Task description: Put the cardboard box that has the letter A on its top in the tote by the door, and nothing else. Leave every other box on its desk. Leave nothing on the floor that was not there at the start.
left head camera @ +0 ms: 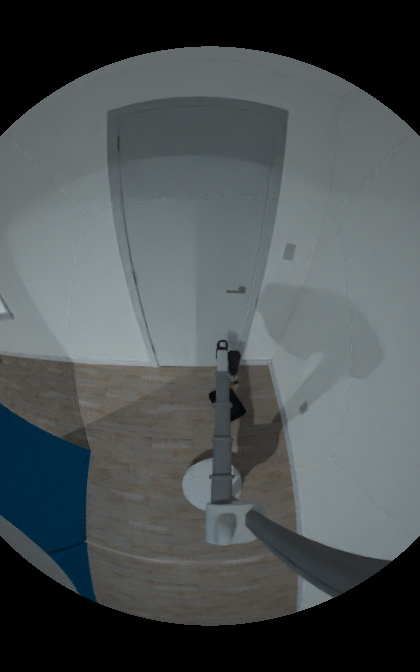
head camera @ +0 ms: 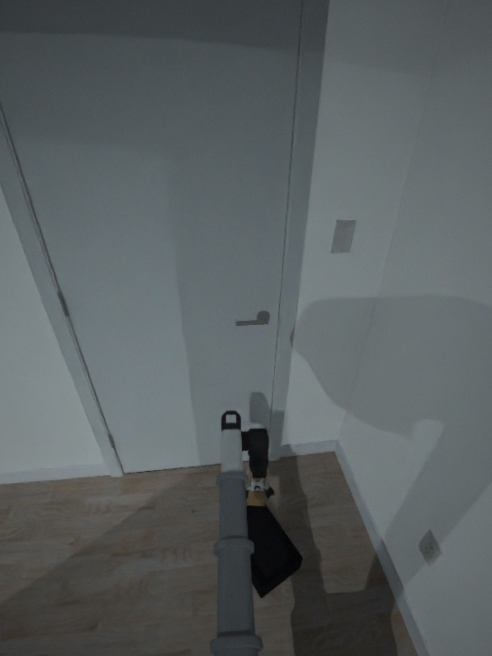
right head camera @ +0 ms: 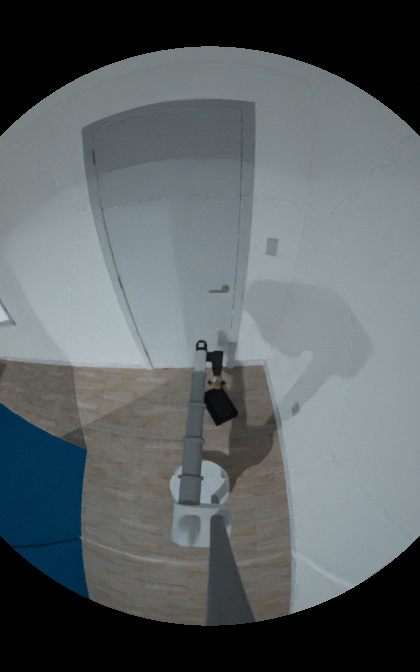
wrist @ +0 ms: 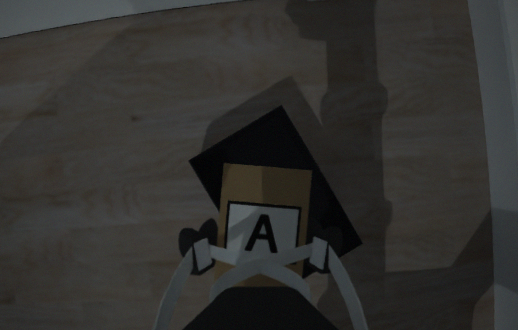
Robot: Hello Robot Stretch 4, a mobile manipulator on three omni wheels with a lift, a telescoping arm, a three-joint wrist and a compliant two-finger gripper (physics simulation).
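Places are measured from the robot's base along level axes (x ahead, y left, z up), in metres.
Pixels of known places: gripper, fingertip midpoint: (head camera: 256,496) (wrist: 260,236).
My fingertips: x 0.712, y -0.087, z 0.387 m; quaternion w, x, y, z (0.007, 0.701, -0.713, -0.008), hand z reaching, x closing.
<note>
Ahead of a thing's pixels: the offset from my fingertips to its middle. "spot": to the spot under its first point.
The cardboard box with the letter A on its top @[spot: dx +0.045, dy -0.006, dz +0.043 m] (wrist: 267,185) (head camera: 256,498) (right head camera: 216,386) is brown, with a white label. My gripper (wrist: 260,236) (head camera: 258,486) is shut on it, with a fingertip at each side. The black tote @[dx -0.016, dy -0.028, dz -0.364 m] (wrist: 330,215) (head camera: 275,556) (left head camera: 238,407) (right head camera: 221,407) stands on the floor near the door, turned at an angle to the box. In the wrist view the box overlaps the tote's near part and hides much of it. The box looks higher than the tote; how large the gap is I cannot tell.
The closed door (head camera: 132,264) (left head camera: 175,250) is behind the gripper. A wall (head camera: 434,397) runs along the right side. A white round object (left head camera: 195,485) (right head camera: 217,482) is below the extended arm. A large blue surface (left head camera: 40,480) (right head camera: 40,480) is at the left.
</note>
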